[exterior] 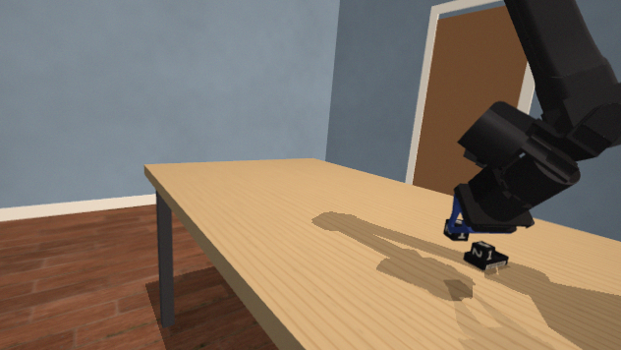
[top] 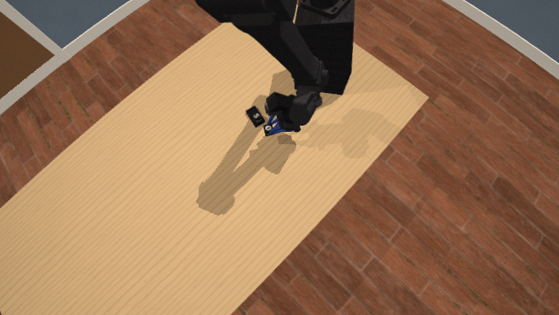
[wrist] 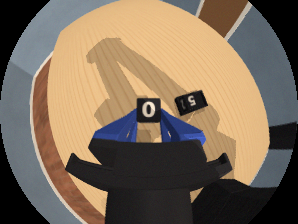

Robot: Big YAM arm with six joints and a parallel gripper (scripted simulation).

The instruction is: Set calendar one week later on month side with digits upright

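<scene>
Right now my hand is 10 mm short of the black date cube and 10 mm above it. Also, from my hand: black tray (30 mm behind, 110 mm to the right, 80 mm below); black cube (20 mm behind, 90 mm to the right, 60 mm below).
</scene>
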